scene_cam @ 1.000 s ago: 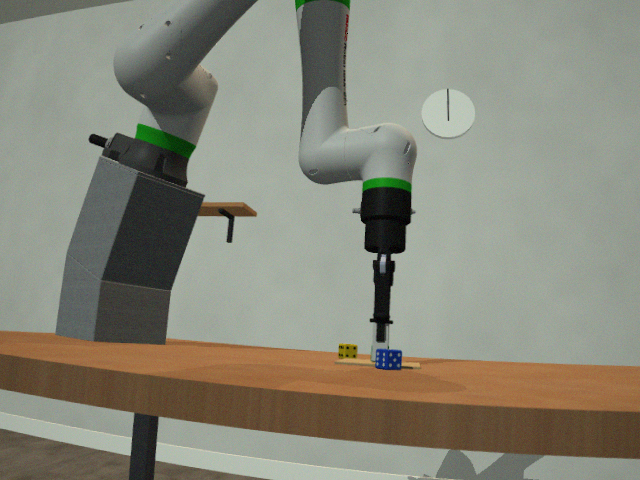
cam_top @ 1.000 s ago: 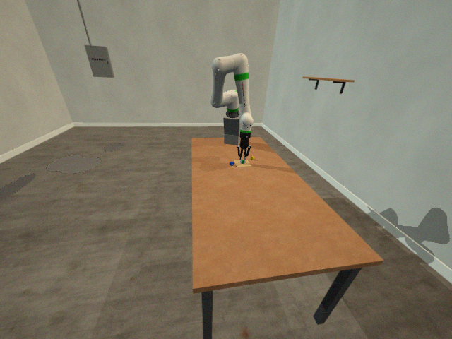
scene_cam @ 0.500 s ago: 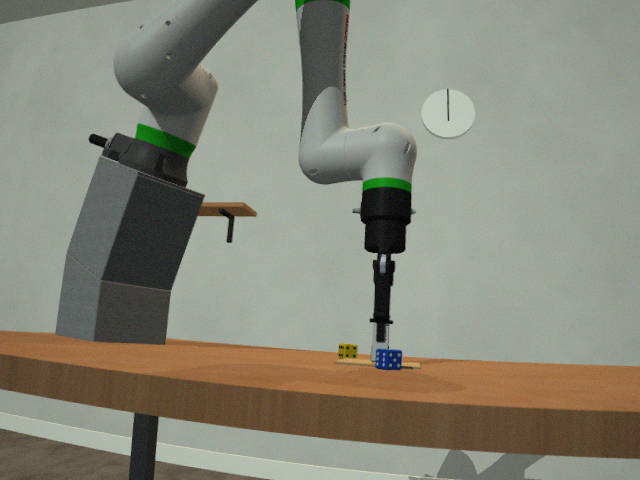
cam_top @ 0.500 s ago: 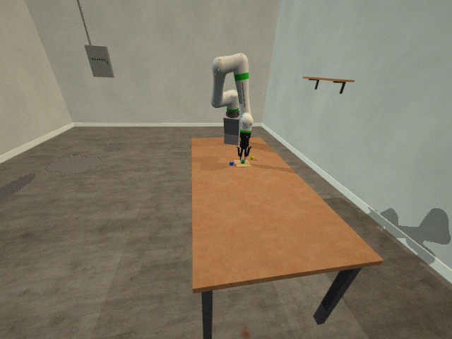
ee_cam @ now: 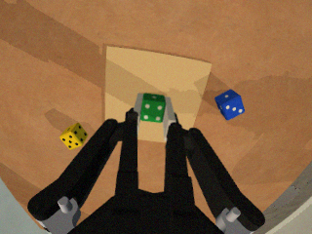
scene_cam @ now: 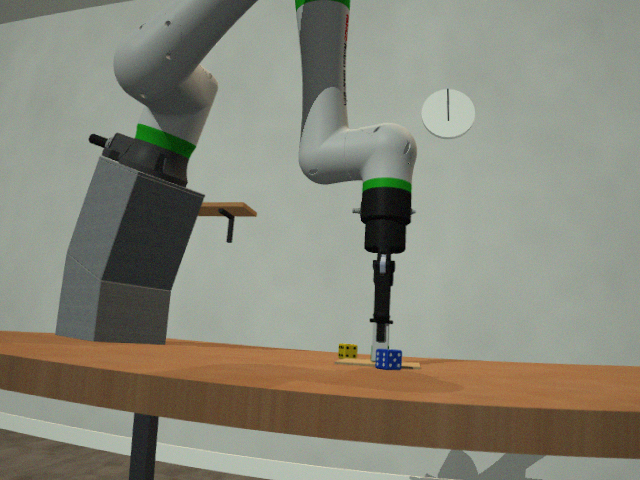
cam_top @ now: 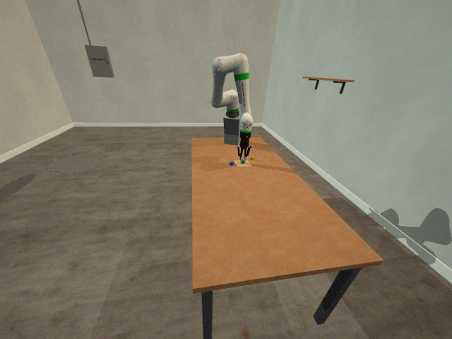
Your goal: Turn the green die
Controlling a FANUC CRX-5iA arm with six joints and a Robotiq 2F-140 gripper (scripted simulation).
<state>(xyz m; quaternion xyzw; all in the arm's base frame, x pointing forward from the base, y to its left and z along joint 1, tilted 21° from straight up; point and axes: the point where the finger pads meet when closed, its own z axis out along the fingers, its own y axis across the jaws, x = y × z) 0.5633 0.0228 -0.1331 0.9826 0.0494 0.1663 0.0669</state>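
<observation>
The green die lies 20 mm below my hand. Also, from my hand: blue die 30 mm ahead, 110 mm to the right, 20 mm below; yellow die 80 mm behind, 120 mm to the left, 20 mm below; tan mat 40 mm below.
</observation>
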